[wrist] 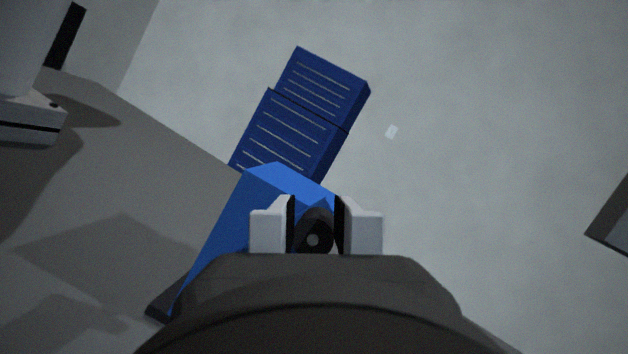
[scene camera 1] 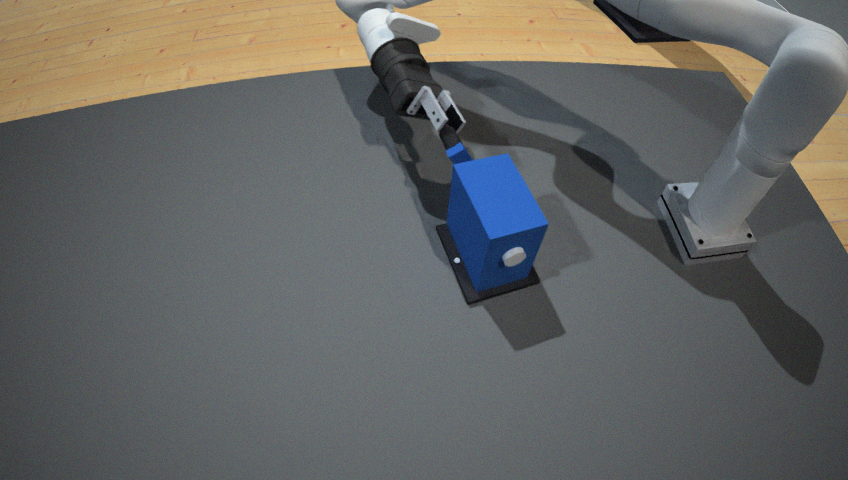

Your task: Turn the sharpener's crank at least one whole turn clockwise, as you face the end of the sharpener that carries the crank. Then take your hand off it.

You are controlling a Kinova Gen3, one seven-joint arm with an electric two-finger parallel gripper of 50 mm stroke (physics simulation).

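Frame: origin at the arm's base, x ahead, y left, z up, level; metres.
Where they show: gripper, fingertip midpoint: (wrist: 314, 216) (scene camera 1: 451, 126); arm's base at its link origin: (scene camera 1: 713, 213).
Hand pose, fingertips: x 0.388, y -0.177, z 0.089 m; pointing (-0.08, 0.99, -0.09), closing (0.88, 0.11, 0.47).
Observation:
Things, the pixels of their centre, and the offset from my fingertips. "spot": a spot on its surface instead. Level surfaces: height alone.
- blue box-shaped sharpener at a spot on its surface: (wrist: 227, 220) spot: dx -0.050, dy +0.055, dz -0.046 m
- round white knob at a spot on its surface: (scene camera 1: 514, 256) spot: dx -0.018, dy +0.179, dz -0.046 m
- table at its surface level: dz -0.137 m
The blue box-shaped sharpener (scene camera 1: 498, 196) (wrist: 227, 220) stands upright on its black base (scene camera 1: 470, 291) (wrist: 162, 307) on the dark table. A round white knob (scene camera 1: 514, 256) is on the end facing the scene camera. The crank is at the opposite end: its blue arm (scene camera 1: 457, 152) shows above and beyond the box's top edge, and its black handle (scene camera 1: 450, 137) (wrist: 314, 237) points away from the box. My gripper (scene camera 1: 449, 121) (wrist: 314, 216) is shut on the black crank handle, with one finger on each side. The crank's hub is hidden behind the box.
The arm's white base (scene camera 1: 714, 237) (wrist: 30, 120) stands on the table (scene camera 1: 238, 297) to the right of the sharpener in the scene view. A dark blue ribbed block (wrist: 295, 130) shows beyond the sharpener in the wrist view. Wooden floor (scene camera 1: 178, 35) lies past the table's far edge.

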